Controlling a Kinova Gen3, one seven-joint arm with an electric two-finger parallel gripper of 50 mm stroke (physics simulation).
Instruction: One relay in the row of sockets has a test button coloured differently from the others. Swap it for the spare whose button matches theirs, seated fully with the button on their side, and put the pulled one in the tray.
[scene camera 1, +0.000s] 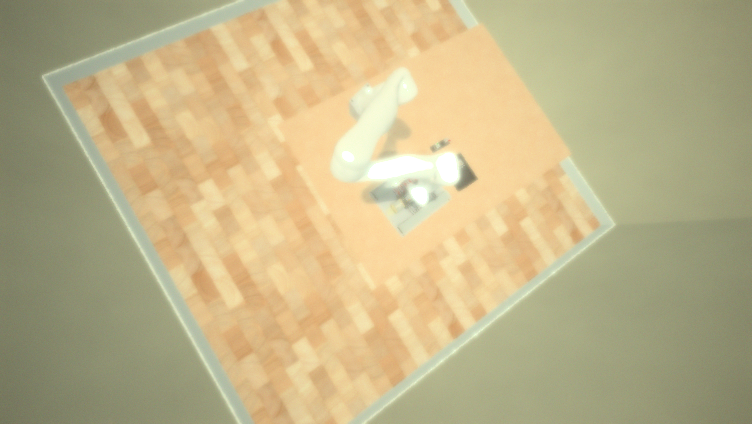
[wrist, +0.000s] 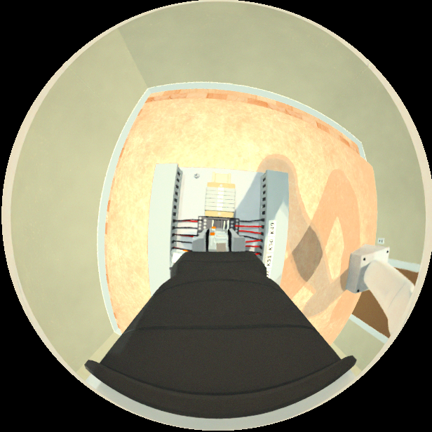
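Seen in the pictures: gripper, fingertip midpoint: (scene camera 1: 408, 197); arm's base at its link origin: (scene camera 1: 366, 102).
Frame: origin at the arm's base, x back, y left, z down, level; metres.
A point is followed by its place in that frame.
My gripper (wrist: 218, 236) is shut on a relay (wrist: 219, 233) with a light body and an orange part on its top, in the wrist view. The relay is over the row of dark sockets (wrist: 202, 223); how deep it sits cannot be told. An empty-looking dark socket shows just ahead of the fingers. The rest of the row is hidden by the gripper body. In the scene view the fingers are hidden under the arm. The black tray (scene camera 1: 467, 176) @[x -0.508, y 0.341, z 0.078 m] lies on the table beside the panel. A small dark item with light and red parts (scene camera 1: 440, 145) @[x -0.316, y 0.256, z 0.032 m] lies near it; its details are too blurred.
The panel (wrist: 192, 192) (scene camera 1: 402, 230) @[x -0.612, y -0.098, z 0.038 m] carries grey wire ducts (wrist: 162, 220) (wrist: 276, 200) on both sides, with red and black wires running to the sockets. A beige terminal block (wrist: 220, 199) stands ahead of the sockets. A white piece with orange (wrist: 179, 257) shows left of the gripper.
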